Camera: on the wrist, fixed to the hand. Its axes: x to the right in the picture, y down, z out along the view.
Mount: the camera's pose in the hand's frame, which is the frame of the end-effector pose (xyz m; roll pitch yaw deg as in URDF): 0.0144 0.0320 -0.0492 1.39 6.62 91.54
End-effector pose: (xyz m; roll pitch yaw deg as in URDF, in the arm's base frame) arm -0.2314 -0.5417 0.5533 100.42 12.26 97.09
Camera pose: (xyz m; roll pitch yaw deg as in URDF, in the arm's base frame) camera -0.2765 -0.5245 0.5897 110.38 -78.63 77.47
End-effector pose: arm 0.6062 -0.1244 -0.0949 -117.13 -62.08 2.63
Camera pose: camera 0.6209 -0.1822 -0.0850 -105.38 24.38 -34.94
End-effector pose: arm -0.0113 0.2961 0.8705 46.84 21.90 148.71
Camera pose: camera -0.0494 0.2517 0.8556 27.95 -37.51 -137.09
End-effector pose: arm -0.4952 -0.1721 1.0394 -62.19 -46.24 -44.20
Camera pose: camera -0.4814 -0.2253 1.0143 -69.26 41.60 -15.31
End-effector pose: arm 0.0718 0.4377 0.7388 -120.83 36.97 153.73
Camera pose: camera 0.0887 0.4948 0.7283 129.38 38.17 24.37
